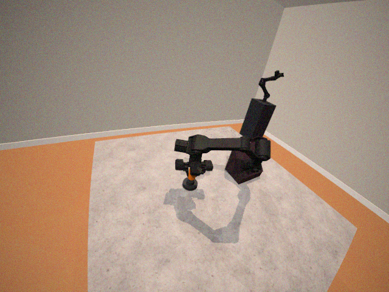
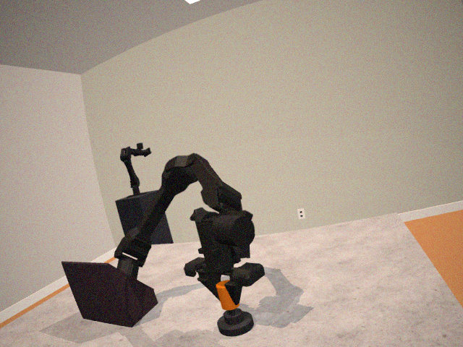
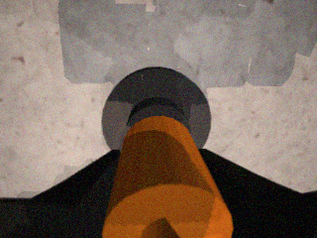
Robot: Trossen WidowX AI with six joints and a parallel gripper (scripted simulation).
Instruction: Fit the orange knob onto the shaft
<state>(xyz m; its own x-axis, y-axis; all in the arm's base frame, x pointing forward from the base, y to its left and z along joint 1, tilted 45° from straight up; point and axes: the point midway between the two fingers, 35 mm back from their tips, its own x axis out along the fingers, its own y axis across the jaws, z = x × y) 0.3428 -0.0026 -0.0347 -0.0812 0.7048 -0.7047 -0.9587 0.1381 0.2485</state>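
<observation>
Now: gripper tip 20 mm below the orange knob. The rest, counted from my gripper tip: round pedestal (40 mm below).
</observation>
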